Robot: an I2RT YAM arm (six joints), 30 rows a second.
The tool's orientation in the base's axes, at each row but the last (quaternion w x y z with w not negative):
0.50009, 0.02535, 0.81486, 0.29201
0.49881, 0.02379, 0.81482, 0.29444
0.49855, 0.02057, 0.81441, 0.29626
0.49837, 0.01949, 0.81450, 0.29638
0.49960, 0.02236, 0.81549, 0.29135
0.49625, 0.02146, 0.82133, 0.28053
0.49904, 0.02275, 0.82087, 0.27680
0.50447, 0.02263, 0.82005, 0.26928
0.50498, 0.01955, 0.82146, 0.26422
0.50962, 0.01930, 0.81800, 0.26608
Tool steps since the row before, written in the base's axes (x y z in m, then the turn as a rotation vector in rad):
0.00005, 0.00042, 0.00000, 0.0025, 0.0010, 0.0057
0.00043, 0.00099, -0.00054, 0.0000, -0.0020, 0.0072
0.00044, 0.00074, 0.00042, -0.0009, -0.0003, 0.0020
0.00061, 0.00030, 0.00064, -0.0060, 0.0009, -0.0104
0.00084, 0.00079, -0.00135, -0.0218, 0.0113, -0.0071
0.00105, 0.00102, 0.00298, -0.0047, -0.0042, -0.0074
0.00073, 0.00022, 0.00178, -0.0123, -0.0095, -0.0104
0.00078, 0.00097, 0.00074, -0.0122, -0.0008, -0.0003
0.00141, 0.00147, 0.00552, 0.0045, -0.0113, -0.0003
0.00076, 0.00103, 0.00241, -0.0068, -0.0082, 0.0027
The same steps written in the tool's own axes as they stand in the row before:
0.00012, 0.00034, 0.00023, -0.0055, 0.0031, 0.0006
0.00055, 0.00044, 0.00098, -0.0064, 0.0020, -0.0033
-0.00031, 0.00071, 0.00057, -0.0012, 0.0010, -0.0015
-0.00072, 0.00041, 0.00043, 0.0116, -0.0029, -0.0011
0.00092, -0.00023, 0.00150, 0.0203, 0.0114, -0.0106
-0.00261, 0.00204, 0.00027, 0.0070, -0.0060, -0.0031
-0.00173, 0.00086, 0.00008, 0.0116, -0.0101, -0.0107
-0.00069, 0.00099, 0.00081, 0.0060, 0.0020, -0.0105
-0.00477, 0.00344, -0.00014, -0.0053, -0.0109, -0.0008
-0.00204, 0.00180, 0.00025, -0.0014, -0.0042, -0.0101

